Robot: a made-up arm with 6 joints. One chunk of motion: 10 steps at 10 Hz.
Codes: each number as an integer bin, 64 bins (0 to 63) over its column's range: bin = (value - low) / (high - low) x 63, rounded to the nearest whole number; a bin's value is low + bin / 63 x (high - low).
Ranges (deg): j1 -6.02..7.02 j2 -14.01..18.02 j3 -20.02..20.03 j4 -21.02..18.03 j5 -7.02..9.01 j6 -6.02..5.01
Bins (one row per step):
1: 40 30 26 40 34 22
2: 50 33 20 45 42 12
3: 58 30 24 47 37 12
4: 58 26 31 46 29 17
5: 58 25 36 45 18 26
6: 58 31 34 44 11 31
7: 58 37 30 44 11 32
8: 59 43 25 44 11 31
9: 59 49 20 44 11 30
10: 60 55 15 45 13 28
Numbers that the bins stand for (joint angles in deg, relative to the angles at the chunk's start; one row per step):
1: 2.26 1.24 -3.49 3.77 1.63 -2.17
2: 4.33 2.77 -7.31 6.87 3.67 -3.92
3: 5.99 1.24 -4.76 8.11 2.39 -3.92
4: 5.99 -0.79 -0.31 7.49 0.36 -3.04
5: 5.99 -1.30 2.87 6.87 -2.44 -1.47
6: 5.99 1.75 1.59 6.25 -4.22 -0.59
7: 5.99 4.80 -0.95 6.25 -4.22 -0.42
8: 6.19 7.85 -4.13 6.25 -4.22 -0.59
9: 6.19 10.90 -7.31 6.25 -4.22 -0.77
10: 6.40 13.95 -10.48 6.87 -3.71 -1.12

